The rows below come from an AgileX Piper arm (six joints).
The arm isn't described. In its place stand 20 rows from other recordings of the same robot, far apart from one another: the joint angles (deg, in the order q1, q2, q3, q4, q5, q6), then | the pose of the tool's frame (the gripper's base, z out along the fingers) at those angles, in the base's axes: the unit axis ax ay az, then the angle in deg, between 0 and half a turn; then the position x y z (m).
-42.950, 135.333, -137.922, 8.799, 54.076, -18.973 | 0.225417 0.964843 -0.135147 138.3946 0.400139 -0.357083 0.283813
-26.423, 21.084, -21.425, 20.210, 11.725, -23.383 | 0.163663 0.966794 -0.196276 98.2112 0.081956 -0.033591 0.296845
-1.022, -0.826, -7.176, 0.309, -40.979, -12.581 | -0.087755 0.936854 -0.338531 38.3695 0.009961 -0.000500 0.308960
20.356, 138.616, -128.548, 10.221, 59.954, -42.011 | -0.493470 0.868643 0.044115 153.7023 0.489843 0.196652 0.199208
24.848, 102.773, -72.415, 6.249, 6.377, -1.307 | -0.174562 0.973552 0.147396 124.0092 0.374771 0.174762 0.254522
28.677, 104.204, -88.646, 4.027, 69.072, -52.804 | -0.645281 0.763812 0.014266 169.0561 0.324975 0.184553 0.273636
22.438, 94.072, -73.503, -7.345, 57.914, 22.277 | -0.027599 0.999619 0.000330 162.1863 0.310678 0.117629 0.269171
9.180, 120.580, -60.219, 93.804, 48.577, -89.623 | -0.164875 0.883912 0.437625 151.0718 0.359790 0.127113 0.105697
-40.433, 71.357, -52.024, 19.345, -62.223, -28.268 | 0.319239 0.524885 -0.789039 79.1821 0.176494 -0.185423 0.425239
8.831, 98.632, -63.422, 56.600, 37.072, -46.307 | -0.125617 0.948227 0.291694 147.7019 0.344612 0.099886 0.226588
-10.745, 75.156, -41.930, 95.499, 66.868, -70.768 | -0.063903 0.814776 0.576244 131.2306 0.243064 0.038660 0.296789
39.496, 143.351, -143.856, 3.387, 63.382, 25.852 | -0.111379 0.977711 0.177980 154.9253 0.417874 0.350648 0.229579
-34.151, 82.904, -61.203, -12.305, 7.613, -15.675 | 0.060364 0.943172 -0.326776 125.2615 0.274076 -0.189024 0.319783
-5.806, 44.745, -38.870, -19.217, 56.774, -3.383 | -0.029953 0.981796 -0.187564 149.7439 0.123238 -0.037716 0.294724
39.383, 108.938, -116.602, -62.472, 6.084, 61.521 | -0.274554 0.903831 0.328190 85.9877 0.358867 0.283533 0.469473
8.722, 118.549, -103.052, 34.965, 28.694, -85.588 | -0.580587 0.810984 -0.072267 123.7014 0.481924 0.099266 0.278773
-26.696, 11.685, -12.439, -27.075, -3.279, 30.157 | 0.236676 0.946459 -0.219546 83.8175 0.062250 -0.028651 0.278723
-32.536, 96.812, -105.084, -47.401, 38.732, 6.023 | 0.143387 0.840083 -0.523164 134.2555 0.305228 -0.244436 0.456558
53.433, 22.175, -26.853, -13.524, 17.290, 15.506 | -0.374910 0.855189 0.357904 106.8336 0.056686 0.065803 0.317838
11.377, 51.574, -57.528, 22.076, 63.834, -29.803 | -0.322565 0.935229 0.145941 140.4005 0.141509 0.059786 0.370768
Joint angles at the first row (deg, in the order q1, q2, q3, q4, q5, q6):
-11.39, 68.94, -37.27, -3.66, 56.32, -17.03
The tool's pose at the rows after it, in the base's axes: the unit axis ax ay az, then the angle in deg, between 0 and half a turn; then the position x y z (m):
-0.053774 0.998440 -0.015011 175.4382 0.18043 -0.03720 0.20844
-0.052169 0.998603 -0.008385 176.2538 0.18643 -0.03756 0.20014
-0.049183 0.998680 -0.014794 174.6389 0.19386 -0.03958 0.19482
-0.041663 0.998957 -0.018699 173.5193 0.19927 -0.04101 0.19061
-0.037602 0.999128 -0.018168 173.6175 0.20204 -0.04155 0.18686
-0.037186 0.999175 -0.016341 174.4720 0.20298 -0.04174 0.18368
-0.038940 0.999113 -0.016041 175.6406 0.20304 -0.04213 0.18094
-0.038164 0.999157 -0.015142 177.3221 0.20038 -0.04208 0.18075
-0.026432 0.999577 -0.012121 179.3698 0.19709 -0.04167 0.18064
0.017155 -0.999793 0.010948 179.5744 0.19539 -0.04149 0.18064
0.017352 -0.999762 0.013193 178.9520 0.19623 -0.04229 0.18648
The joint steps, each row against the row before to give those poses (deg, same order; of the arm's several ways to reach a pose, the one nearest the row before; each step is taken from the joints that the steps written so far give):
0.00, 2.62, 0.12, 3.03, -0.58, -0.19
0.00, 2.53, 0.05, 0.63, -1.61, -0.15
0.00, 1.71, 0.00, -0.42, -3.45, 0.59
0.00, 1.33, 0.00, -0.30, -2.52, 1.06
0.00, 1.10, 0.00, 0.00, -0.98, 0.48
0.00, 0.88, 0.00, 0.00, -0.01, 0.05
0.00, 0.74, 0.00, -0.31, 0.41, 0.00
0.00, 0.01, 0.00, -0.37, 1.65, 0.31
0.00, 0.00, 0.00, -0.15, 2.09, 1.42
0.00, 0.00, 0.00, -0.11, 1.08, 1.12
0.00, -0.37, -1.21, -0.43, 2.14, 0.18

